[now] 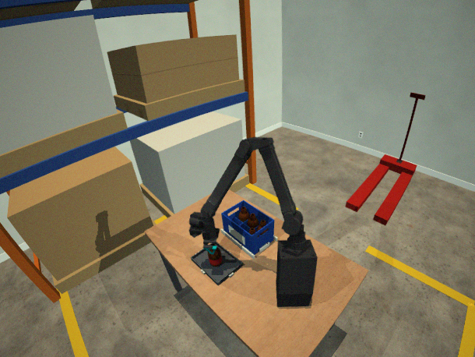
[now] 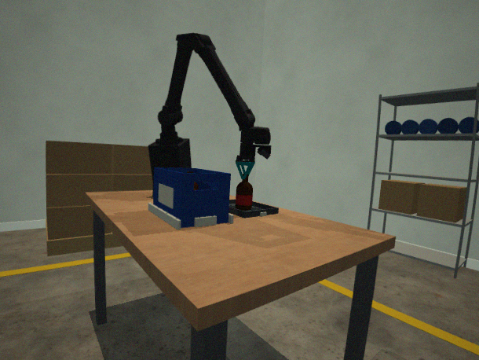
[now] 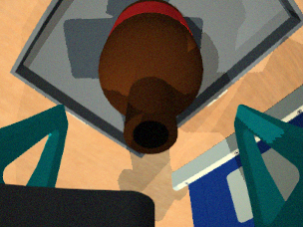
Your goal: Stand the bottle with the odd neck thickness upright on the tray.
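The bottle is 6 cm below my hand. The rest, counted from my hand: crate 28 cm to the right, 7 cm below, 1 cm behind; then dark tray 14 cm below.
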